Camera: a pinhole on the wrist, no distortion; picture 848 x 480 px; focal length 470.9 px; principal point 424.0 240.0 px. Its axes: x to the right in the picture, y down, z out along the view. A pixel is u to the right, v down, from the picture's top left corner.
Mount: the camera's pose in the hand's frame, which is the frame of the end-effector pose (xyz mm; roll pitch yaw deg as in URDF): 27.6 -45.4 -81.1 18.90 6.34 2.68
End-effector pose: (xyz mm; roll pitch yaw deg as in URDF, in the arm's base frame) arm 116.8 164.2 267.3 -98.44 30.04 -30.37
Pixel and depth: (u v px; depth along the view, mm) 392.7 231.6 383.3
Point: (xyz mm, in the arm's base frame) 362.9 370.7 357.6
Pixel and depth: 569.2 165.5 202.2
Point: 310.8 179.2 316.1
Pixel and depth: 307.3 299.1 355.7
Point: 285.2 404.2 344.2
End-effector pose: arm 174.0 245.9 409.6 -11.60 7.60 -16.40
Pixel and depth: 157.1 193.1 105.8
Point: 136.6 167.6 451.4
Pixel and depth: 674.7 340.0 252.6
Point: 366.9 152.1 552.3
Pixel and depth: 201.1 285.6 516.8
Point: 65.0 194.1 899.6
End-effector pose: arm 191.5 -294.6 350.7 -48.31 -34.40 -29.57
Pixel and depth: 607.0 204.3 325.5
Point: 222.1 -265.1 673.4
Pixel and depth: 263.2 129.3 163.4
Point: 93.7 -286.5 466.7
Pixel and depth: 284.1 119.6 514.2
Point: -73.8 -81.0 732.8
